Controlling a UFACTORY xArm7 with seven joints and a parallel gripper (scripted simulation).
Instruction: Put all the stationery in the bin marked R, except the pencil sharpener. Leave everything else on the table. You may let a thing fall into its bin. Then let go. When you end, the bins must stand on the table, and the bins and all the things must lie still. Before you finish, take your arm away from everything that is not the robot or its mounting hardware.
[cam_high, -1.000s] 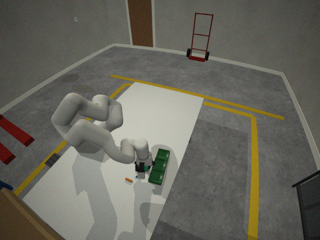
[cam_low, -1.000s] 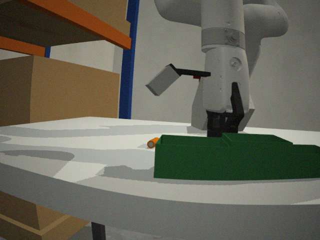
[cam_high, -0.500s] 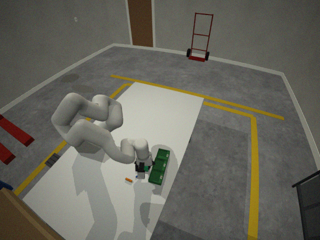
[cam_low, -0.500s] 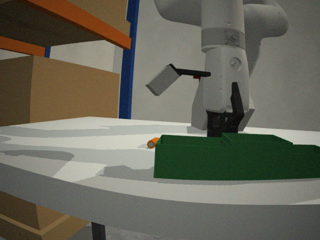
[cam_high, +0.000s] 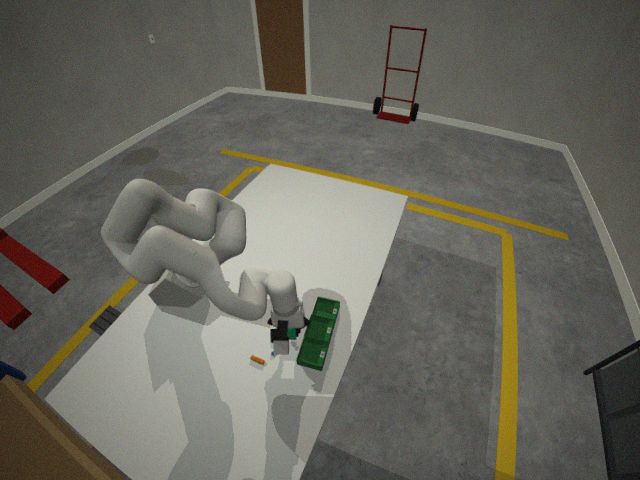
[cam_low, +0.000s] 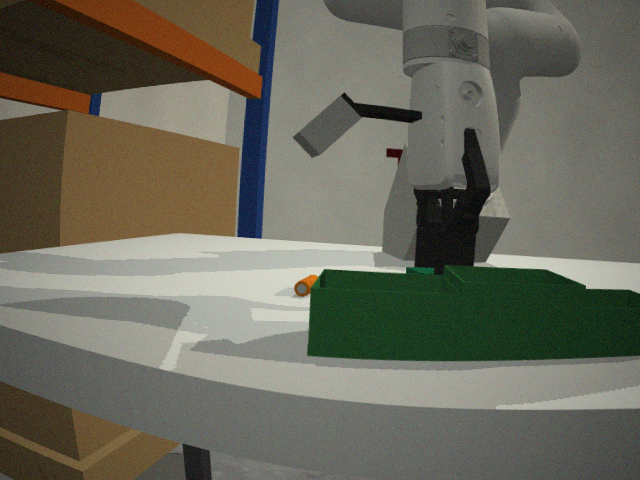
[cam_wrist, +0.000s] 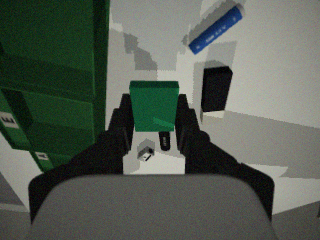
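Now: hand 6 cm past the black block, 1 cm to the left of it and 4 cm above it. Round my hand: black cylinder 4 cm behind, 7 cm to the left, 4 cm below; then blue cylinder 3 cm behind, 7 cm to the right, 4 cm below; then small green block 2 cm below.
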